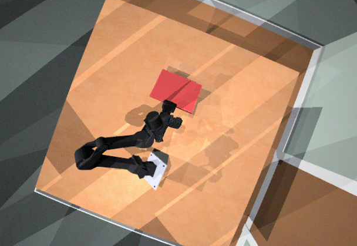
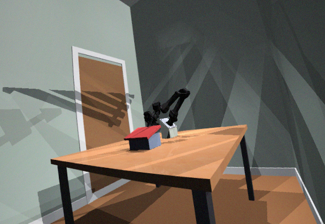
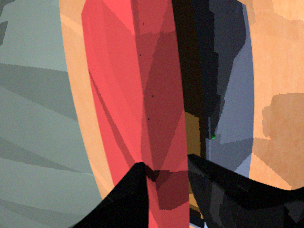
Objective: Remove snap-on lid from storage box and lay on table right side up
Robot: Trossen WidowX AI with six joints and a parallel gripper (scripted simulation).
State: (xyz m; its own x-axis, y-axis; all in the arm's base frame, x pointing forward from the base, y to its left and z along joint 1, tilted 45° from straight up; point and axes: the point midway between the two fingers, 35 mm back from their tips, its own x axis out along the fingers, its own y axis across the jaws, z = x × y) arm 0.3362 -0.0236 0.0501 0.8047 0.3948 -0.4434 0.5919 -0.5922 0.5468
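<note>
Right now the red lid is 8 cm ahead of my gripper tip and 2 cm below it. Round my gripper tip: blue-grey storage box (9 cm below, 6 cm ahead).
</note>
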